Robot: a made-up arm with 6 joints.
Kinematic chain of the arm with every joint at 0, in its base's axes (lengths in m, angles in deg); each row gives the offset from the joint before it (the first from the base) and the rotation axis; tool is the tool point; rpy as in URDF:
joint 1: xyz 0 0 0.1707 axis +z
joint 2: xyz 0 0 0 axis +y
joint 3: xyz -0.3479 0 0.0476 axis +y
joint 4: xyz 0.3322 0 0.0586 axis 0.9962 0 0.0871
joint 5: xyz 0 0 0 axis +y
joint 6: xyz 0.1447 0 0.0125 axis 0.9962 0 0.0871
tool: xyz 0 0 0 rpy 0 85 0
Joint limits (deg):
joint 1: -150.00..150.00
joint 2: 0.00..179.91
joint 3: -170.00..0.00
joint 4: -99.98..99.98
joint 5: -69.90..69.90
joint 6: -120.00..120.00
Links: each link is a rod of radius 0.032 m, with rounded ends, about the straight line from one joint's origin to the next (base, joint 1, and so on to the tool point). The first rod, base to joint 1, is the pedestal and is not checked.
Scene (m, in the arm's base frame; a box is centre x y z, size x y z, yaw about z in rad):
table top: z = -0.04
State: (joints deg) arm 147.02 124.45 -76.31 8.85 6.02 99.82
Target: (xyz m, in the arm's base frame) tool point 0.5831 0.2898 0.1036
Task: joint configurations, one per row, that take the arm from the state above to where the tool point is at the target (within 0.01 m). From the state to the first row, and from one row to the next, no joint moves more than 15 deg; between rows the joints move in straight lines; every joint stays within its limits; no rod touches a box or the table.
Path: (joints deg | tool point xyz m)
1: 133.63 125.29 -77.35 8.92 5.18 99.82 | -0.4174 0.4349 0.1117
2: 120.23 126.14 -78.38 9.00 4.34 99.82 | -0.3082 0.5254 0.1106
3: 106.84 126.98 -79.42 9.07 3.51 99.82 | -0.1797 0.5886 0.1097
4: 93.45 127.83 -80.46 9.14 2.67 99.82 | -0.0385 0.6205 0.1087
5: 80.05 128.67 -81.49 9.22 1.83 99.82 | 0.1077 0.6184 0.1078
6: 66.66 129.52 -82.53 9.29 0.99 99.82 | 0.2507 0.5820 0.1067
7: 53.27 130.36 -83.57 9.36 0.16 99.82 | 0.3825 0.5127 0.1058
8: 39.87 131.21 -84.60 9.44 -0.68 99.82 | 0.4955 0.4135 0.1046
9: 26.48 132.05 -85.64 9.51 -1.52 99.82 | 0.5831 0.2898 0.1036

